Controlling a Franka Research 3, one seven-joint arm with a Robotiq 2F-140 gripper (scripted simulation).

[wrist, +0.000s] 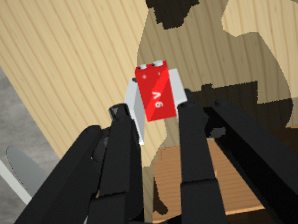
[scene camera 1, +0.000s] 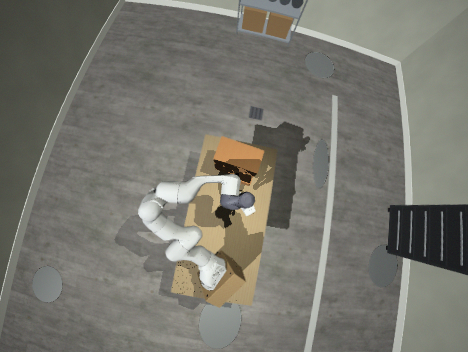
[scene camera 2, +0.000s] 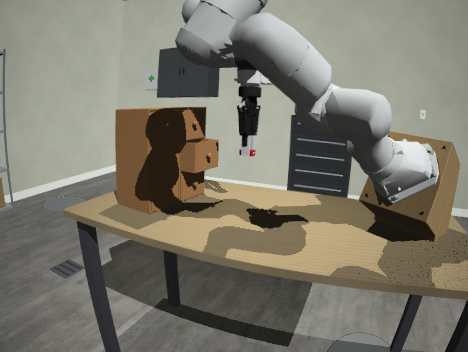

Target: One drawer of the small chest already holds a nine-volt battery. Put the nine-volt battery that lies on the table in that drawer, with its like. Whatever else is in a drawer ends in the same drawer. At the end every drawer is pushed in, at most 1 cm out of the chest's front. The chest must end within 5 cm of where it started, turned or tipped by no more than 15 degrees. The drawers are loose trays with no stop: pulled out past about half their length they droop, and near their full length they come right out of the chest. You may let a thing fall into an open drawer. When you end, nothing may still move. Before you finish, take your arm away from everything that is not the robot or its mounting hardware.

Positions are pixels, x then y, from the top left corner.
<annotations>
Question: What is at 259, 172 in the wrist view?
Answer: The gripper.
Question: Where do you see a chest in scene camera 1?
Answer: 229, 151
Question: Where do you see a drawer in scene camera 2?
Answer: At 159, 132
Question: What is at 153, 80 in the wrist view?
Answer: A nine-volt battery.
</annotations>
